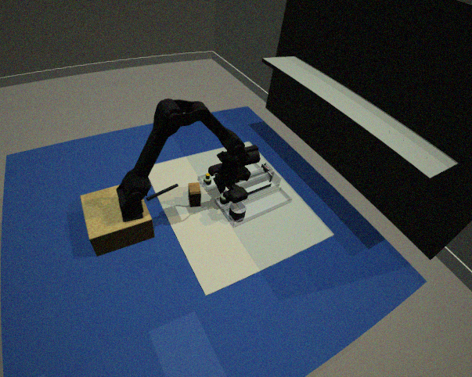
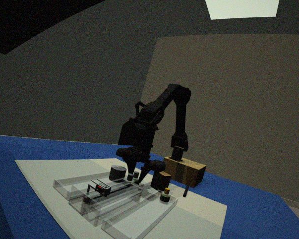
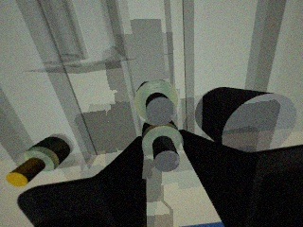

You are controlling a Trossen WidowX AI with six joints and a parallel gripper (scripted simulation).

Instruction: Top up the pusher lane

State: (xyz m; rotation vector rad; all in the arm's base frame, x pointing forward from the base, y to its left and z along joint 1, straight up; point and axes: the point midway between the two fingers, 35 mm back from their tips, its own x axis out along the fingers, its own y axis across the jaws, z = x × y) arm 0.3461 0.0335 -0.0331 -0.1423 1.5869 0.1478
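Now: the wide grey cylinder 2 cm ahead of my gripper tip and 8 cm to the right of it. The rest, counted from my gripper tip: brown block 11 cm behind, 4 cm to the left; red mark 21 cm ahead, 8 cm to the left, 4 cm above; sprung lane 13 cm ahead, 5 cm to the left, 1 cm below.
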